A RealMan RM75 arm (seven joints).
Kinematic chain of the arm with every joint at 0, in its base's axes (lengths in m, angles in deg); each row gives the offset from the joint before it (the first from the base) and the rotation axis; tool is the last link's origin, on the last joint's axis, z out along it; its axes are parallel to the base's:
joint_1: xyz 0 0 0.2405 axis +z
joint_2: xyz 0 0 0 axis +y
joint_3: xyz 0 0 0.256 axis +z
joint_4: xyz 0 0 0 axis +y
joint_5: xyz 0 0 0.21 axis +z
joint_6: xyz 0 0 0 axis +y
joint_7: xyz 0 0 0.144 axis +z
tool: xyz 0 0 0
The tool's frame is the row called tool.
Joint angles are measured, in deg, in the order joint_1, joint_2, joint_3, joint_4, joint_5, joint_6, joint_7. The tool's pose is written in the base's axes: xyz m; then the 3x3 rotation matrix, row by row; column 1 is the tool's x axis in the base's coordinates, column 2 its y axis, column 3 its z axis. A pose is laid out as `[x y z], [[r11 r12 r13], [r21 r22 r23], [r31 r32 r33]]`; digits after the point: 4 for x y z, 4 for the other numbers.
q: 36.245, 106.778, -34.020, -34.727, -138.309, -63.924, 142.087
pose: [0.3497 0.3977 0.1004], [[0.1168 -0.9625 0.2449], [-0.8096 0.0506 0.5848], [-0.5752 -0.2666 -0.7733]]
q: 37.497, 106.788, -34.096, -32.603, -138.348, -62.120, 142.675
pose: [0.3468 0.4034 0.0938], [[0.1034 -0.9642 0.2440], [-0.8085 0.0615 0.5853], [-0.5794 -0.2578 -0.7732]]
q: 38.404, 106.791, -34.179, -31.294, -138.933, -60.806, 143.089
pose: [0.3453 0.4072 0.0899], [[0.1007 -0.9626 0.2515], [-0.8095 0.0677 0.5832], [-0.5785 -0.2623 -0.7724]]
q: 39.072, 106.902, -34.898, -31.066, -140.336, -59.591, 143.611
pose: [0.3443 0.4105 0.0882], [[0.1176 -0.9543 0.2748], [-0.8133 0.0663 0.5781], [-0.5699 -0.2915 -0.7683]]
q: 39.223, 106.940, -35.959, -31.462, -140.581, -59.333, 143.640
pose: [0.3427 0.4122 0.0881], [[0.1373 -0.9489 0.2842], [-0.8165 0.0540 0.5748], [-0.5608 -0.3110 -0.7674]]
